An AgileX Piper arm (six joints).
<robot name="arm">
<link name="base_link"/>
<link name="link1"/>
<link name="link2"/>
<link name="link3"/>
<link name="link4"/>
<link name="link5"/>
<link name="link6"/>
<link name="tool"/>
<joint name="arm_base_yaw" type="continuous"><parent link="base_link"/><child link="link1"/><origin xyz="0.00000 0.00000 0.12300"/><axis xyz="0 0 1"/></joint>
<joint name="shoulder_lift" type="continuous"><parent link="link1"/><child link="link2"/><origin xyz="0.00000 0.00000 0.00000"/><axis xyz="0 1 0"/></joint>
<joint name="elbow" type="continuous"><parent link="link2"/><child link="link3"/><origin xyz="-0.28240 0.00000 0.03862"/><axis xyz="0 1 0"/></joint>
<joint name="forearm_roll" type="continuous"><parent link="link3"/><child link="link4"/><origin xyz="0.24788 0.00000 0.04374"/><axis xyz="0.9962 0 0.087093"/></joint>
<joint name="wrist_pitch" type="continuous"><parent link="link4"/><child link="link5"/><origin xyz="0.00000 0.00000 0.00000"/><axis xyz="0 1 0"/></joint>
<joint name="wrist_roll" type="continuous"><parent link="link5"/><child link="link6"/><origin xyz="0.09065 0.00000 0.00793"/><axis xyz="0.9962 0 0.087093"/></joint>
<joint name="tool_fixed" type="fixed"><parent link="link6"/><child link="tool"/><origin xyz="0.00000 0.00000 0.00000" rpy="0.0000 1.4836 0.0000"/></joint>
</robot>
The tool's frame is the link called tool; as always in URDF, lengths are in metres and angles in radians. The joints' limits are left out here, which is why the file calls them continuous.
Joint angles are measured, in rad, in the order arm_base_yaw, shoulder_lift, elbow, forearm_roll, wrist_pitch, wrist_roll. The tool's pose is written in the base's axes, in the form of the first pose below.
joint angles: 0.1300 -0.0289 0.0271 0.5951 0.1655 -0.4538
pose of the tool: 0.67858 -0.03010 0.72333 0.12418 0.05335 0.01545 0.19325
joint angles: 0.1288 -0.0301 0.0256 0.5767 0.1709 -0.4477
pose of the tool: 0.67812 -0.03431 0.72435 0.11952 0.05319 0.01540 0.19326
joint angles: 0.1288 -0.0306 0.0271 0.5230 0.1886 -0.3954
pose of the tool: 0.67051 -0.03517 0.73154 0.11841 0.05308 0.01547 0.19095
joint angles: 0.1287 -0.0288 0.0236 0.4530 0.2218 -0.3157
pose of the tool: 0.65721 -0.03260 0.74324 0.12085 0.05273 0.01566 0.18877
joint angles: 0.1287 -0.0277 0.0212 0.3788 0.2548 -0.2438
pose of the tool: 0.64415 -0.03237 0.75516 0.11733 0.05236 0.01533 0.18616
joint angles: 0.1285 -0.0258 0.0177 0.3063 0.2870 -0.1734
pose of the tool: 0.63142 -0.03022 0.76668 0.11225 0.05200 0.01455 0.18393
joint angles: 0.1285 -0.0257 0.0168 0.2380 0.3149 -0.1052
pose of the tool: 0.62005 -0.02570 0.77687 0.10654 0.05165 0.01337 0.18134
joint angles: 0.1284 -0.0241 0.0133 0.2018 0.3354 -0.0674
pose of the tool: 0.61237 -0.02244 0.78343 0.10360 0.05133 0.01268 0.18043
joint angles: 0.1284 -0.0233 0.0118 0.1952 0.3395 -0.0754
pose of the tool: 0.61173 -0.02766 0.78443 0.09848 0.05127 0.01254 0.18049
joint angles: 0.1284 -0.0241 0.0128 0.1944 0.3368 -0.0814
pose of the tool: 0.61303 -0.03003 0.78360 0.09625 0.05132 0.01248 0.18043
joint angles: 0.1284 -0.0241 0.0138 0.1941 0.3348 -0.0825
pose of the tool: 0.61349 -0.03039 0.78329 0.09572 0.05139 0.01245 0.18027
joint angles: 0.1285 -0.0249 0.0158 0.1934 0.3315 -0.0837
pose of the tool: 0.61439 -0.03083 0.78266 0.09499 0.05147 0.01239 0.17992
